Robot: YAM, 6 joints.
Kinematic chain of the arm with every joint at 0, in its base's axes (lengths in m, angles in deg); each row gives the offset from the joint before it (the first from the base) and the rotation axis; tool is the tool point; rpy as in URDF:
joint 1: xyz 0 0 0.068 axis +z
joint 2: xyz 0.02 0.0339 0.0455 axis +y
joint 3: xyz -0.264 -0.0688 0 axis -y
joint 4: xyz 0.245 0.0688 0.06 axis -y
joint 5: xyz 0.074 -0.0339 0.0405 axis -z
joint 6: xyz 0.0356 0 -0.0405 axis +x
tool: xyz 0 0 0 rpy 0 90 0
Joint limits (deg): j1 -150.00..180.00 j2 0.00..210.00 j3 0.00..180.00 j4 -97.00..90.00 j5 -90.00..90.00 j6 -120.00..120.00
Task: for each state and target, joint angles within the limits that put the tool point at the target. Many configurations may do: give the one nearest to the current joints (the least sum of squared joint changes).
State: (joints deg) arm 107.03 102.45 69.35 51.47 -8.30 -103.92
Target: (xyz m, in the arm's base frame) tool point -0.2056 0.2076 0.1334
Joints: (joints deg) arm 133.19 94.58 27.33 45.36 -12.64 -103.92
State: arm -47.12 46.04 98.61 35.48 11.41 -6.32
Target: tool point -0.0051 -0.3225 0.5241
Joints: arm -89.27 84.99 90.60 30.53 15.01 -6.32
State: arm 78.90 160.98 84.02 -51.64 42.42 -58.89
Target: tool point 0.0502 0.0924 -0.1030
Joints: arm 74.34 174.92 52.76 -57.55 41.07 -58.89
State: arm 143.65 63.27 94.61 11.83 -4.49 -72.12
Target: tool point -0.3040 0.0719 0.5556
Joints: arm 165.95 85.26 101.15 13.80 -6.54 -72.12
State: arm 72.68 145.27 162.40 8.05 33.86 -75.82
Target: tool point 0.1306 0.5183 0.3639
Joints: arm 78.33 130.45 132.11 -11.68 40.39 -75.82
